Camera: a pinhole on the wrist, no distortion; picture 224 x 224 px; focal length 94.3 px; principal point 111.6 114.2 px. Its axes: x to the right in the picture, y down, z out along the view. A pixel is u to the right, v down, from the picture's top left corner.
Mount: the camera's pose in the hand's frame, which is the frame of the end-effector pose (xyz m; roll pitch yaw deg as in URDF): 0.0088 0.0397 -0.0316 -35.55 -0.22 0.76
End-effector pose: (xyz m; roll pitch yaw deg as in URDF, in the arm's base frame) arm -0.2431 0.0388 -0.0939 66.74 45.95 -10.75
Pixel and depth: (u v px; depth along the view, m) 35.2 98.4 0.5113
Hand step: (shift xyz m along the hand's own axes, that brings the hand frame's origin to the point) -0.4102 0.2617 0.4326
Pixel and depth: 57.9 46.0 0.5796
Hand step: -0.3239 0.0312 0.6824
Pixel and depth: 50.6 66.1 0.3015
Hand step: -0.1882 0.0873 0.3024
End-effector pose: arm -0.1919 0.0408 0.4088 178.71 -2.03 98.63
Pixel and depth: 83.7 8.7 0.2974
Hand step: -0.0796 -0.0593 0.4035
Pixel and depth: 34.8 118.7 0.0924
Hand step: -0.0675 0.0960 0.0407
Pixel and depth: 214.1 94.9 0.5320
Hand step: 0.5822 0.2680 0.4668
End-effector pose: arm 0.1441 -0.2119 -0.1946 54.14 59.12 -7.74
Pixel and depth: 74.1 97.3 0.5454
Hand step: -0.2131 0.2744 0.4681
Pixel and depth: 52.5 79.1 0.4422
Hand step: -0.2717 0.1592 0.4228
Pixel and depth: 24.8 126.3 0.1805
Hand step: -0.1595 0.1613 0.1012
